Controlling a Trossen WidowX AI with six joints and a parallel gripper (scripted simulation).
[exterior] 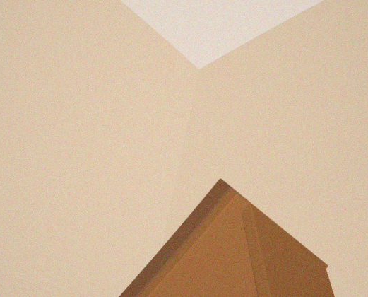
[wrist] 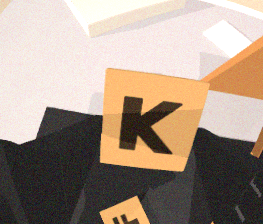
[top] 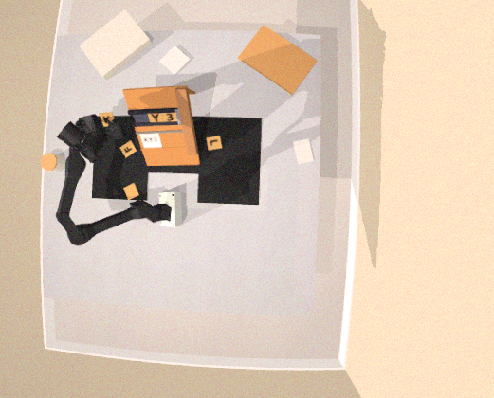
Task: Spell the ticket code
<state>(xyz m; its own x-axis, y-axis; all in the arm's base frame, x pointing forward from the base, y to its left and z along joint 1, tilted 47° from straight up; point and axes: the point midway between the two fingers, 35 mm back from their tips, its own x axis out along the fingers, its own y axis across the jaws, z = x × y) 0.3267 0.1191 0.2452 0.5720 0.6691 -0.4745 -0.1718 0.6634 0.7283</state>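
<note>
My gripper tip is now 4 cm past the white ticket, 15 cm to the left of it and 8 cm above it. The rest, counted from my gripper tip: f tile (8 cm behind, 2 cm to the right, 18 cm below); black mat (13 cm behind, 24 cm to the right, 19 cm below); k tile (right at my gripper tip).
</note>
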